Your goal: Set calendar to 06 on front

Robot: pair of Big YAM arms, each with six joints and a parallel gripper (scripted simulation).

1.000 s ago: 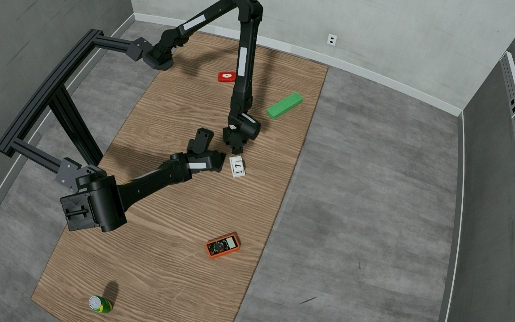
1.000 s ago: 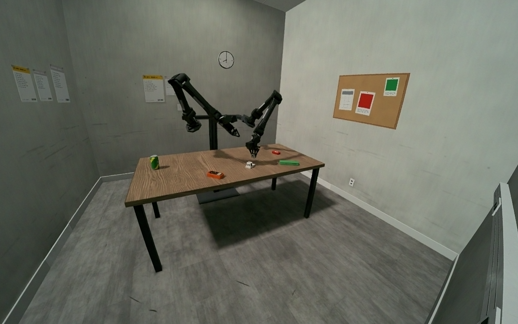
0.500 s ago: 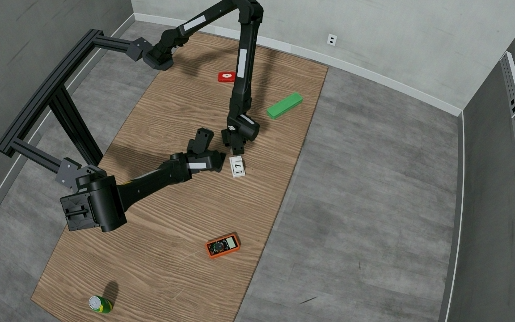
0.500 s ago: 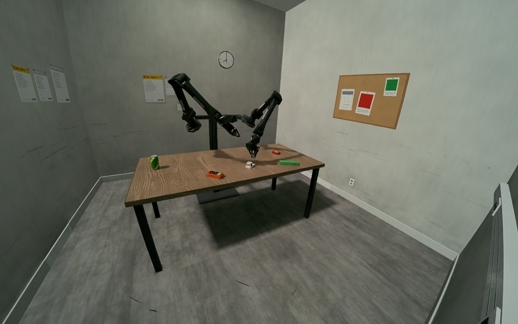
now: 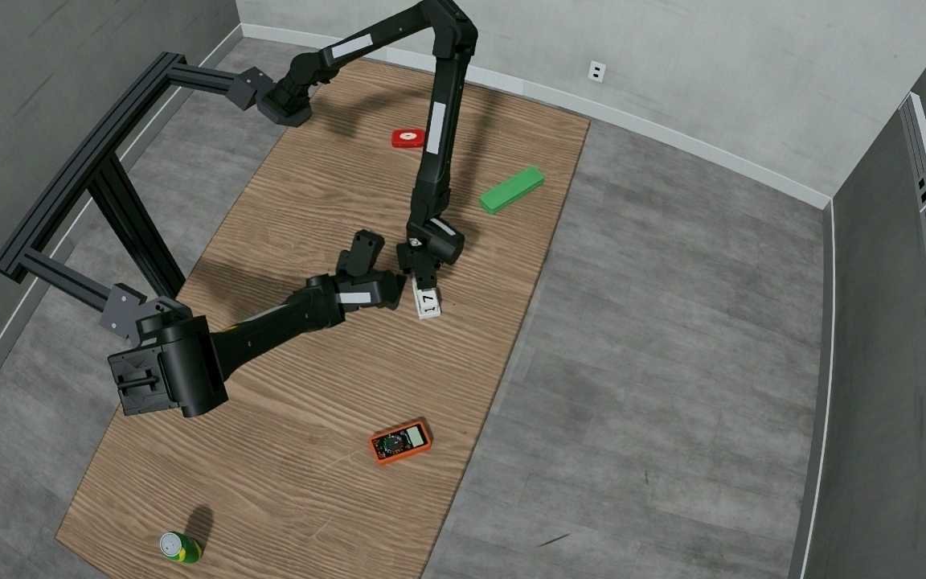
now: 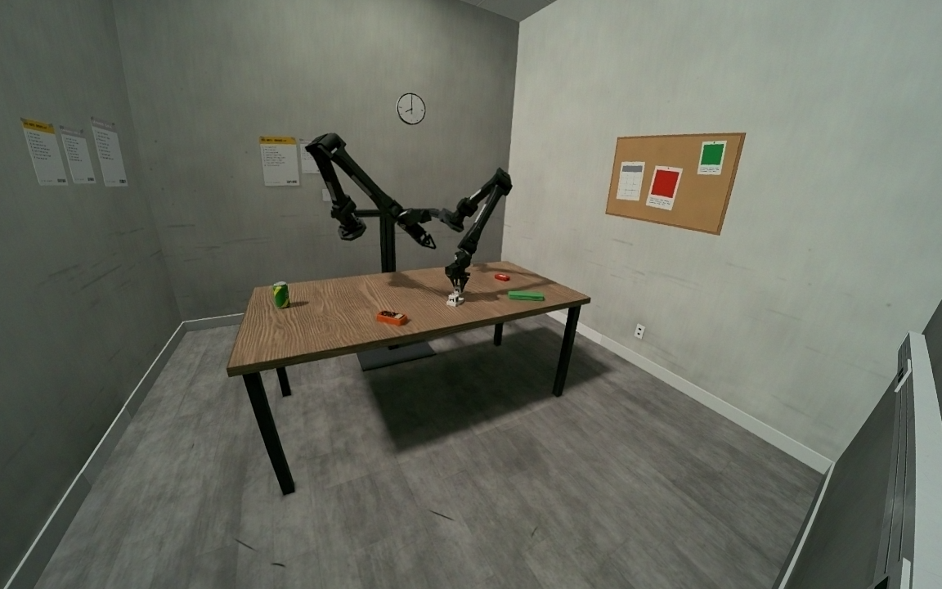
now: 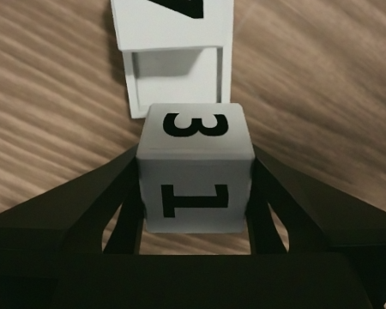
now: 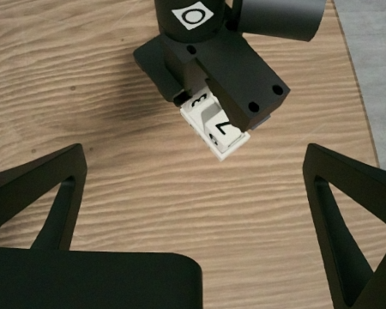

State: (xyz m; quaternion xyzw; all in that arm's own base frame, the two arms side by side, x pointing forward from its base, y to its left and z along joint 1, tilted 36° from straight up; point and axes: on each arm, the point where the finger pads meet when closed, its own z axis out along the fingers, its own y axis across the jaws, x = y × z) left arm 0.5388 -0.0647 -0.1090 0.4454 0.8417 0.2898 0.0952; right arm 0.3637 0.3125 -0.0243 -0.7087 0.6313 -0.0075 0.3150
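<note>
My left hand is 60 mm above the white tray, 30 mm to the left of it and 20 mm short of it. Also, from my left hand: orange multimeter: 410 mm to the right, 60 mm ahead, 50 mm below; then red case: 460 mm to the left, 170 mm behind, 50 mm below.
</note>
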